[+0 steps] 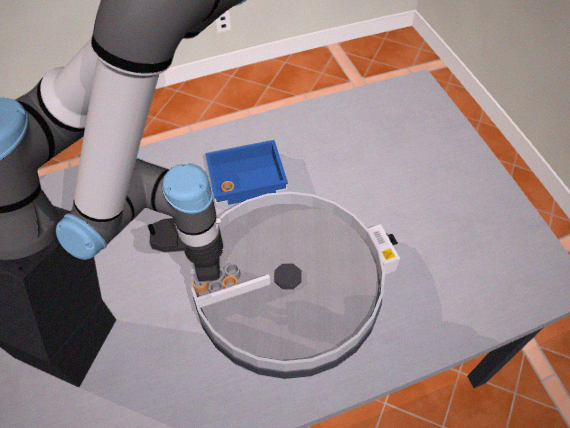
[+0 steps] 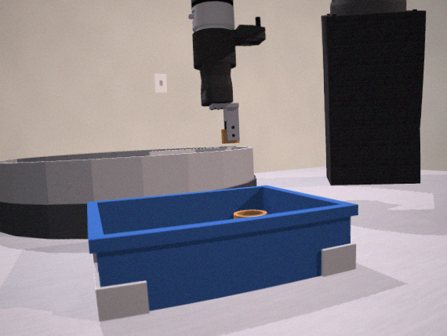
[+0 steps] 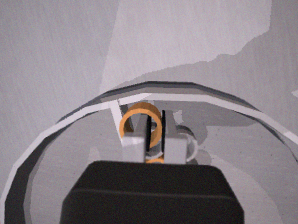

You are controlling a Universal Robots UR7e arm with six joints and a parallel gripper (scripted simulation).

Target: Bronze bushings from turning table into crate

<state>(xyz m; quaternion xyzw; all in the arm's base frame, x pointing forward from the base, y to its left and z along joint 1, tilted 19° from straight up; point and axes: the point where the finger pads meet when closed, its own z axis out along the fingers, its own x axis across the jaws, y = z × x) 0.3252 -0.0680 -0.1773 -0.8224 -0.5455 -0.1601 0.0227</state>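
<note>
Right now my hand is 230 mm short of the blue crate, 280 mm to the right of it and 90 mm above it. Also, from my hand: turning table: 180 mm ahead, 50 mm to the right, 60 mm below.
</note>
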